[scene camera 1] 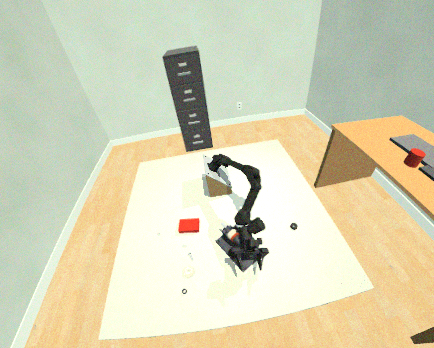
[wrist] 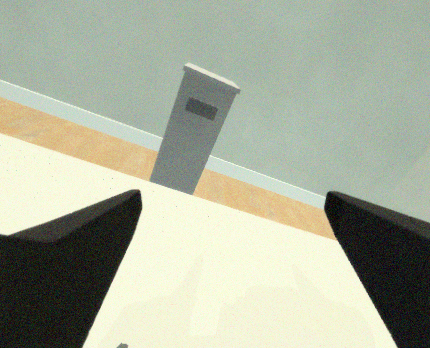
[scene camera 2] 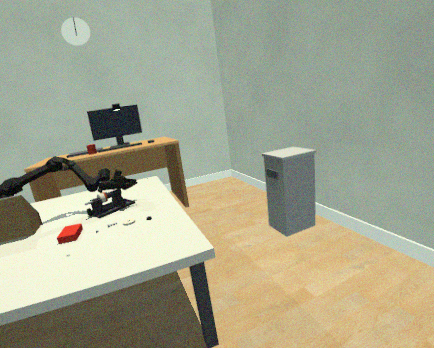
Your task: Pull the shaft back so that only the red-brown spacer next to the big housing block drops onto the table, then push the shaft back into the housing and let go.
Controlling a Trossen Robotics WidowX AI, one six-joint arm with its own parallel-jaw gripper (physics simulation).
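Frame: origin at the arm's base, x ahead, y left, z up, level; millimetres.
Seen in the pictures: gripper, fingertip midpoint: (scene camera 1: 251, 270) (wrist: 233, 199) (scene camera 2: 137, 181); arm's base, origin of the base link: (scene camera 1: 212, 167) (scene camera 2: 4, 204).
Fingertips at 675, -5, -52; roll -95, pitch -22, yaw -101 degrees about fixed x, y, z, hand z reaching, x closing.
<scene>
Offsets run from my fingertips to a thing's top centre, as dx, dy, dz. "pt": to the spot under its first point.
A dark fixture (scene camera 1: 226, 248) (scene camera 2: 107, 211) with upright blocks stands on the white table. A cream and red-brown ring stack @(pt -206, -18, -13) (scene camera 1: 232, 234) (scene camera 2: 102, 196) shows on its shaft line, partly hidden by the arm in scene camera 1. Which ring is the red-brown spacer beside the big housing block is too small to tell, and the shaft is hardly distinct. My gripper (scene camera 1: 252, 269) (scene camera 2: 134, 182) (wrist: 233, 199) is open and empty, above the fixture's far end from the ring stack. The fixture does not show in the wrist view.
A red box @(-394, -233, -89) (scene camera 1: 189, 225) (scene camera 2: 69, 233) lies beside the fixture. A cream disc @(-130, -286, -110) (scene camera 1: 188, 271) (scene camera 2: 129, 222), a small dark ring @(-39, -324, -109) (scene camera 1: 184, 291) (scene camera 2: 149, 218) and another dark ring @(-181, +345, -104) (scene camera 1: 294, 226) lie on the table. A grey cabinet (scene camera 2: 291, 195) (wrist: 190, 140) stands beyond the table.
</scene>
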